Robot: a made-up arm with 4 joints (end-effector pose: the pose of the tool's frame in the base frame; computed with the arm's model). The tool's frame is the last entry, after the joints. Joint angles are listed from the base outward.
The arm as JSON. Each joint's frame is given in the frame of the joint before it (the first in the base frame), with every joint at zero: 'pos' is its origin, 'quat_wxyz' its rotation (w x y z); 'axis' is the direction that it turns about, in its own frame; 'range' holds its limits. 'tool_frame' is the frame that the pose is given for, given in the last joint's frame.
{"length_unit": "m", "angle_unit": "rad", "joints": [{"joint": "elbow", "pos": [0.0, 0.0, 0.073], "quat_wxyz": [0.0, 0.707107, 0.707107, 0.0], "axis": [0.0, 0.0, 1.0], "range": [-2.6, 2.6]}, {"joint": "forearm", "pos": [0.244, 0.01, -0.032], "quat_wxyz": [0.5, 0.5, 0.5, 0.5], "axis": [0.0, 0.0, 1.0], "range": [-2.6, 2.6]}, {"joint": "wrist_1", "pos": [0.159, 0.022, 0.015], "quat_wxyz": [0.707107, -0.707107, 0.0, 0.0], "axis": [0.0, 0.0, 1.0], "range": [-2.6, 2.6]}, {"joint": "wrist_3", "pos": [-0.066, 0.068, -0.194], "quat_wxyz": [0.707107, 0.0, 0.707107, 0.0], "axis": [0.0, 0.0, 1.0], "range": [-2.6, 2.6]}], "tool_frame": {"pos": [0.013, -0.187, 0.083], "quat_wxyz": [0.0, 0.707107, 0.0, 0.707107]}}
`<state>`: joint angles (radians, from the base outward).
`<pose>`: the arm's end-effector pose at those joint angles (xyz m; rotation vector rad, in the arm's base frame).
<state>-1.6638 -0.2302 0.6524 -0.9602</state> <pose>-0.3058 0.1738 0.1768 -0.6561 -0.5604 0.8637</pose>
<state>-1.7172 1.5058 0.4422 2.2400</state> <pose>-0.1229 0.3113 0.0341 0.5690 1.1406 -0.2168</pose>
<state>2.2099 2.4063 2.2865 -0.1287</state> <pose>0.1697 -0.0533 -0.1738 0.0583 -2.6137 0.6049</pose>
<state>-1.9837 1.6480 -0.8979 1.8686</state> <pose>-0.3065 0.2311 -0.1963 -0.3989 2.3623 -0.2709</pose>
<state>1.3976 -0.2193 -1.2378 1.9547</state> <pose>0.2631 -0.1925 0.5040 1.7371 -0.1848 -0.0493</pose>
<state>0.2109 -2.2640 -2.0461 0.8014</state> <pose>-0.2403 0.3071 -0.0163 -1.5403 -0.5314 1.0899</pose>
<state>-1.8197 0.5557 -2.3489 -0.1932</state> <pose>-0.2175 0.0913 0.1982 -0.2875 -0.4491 -2.1120</pose>
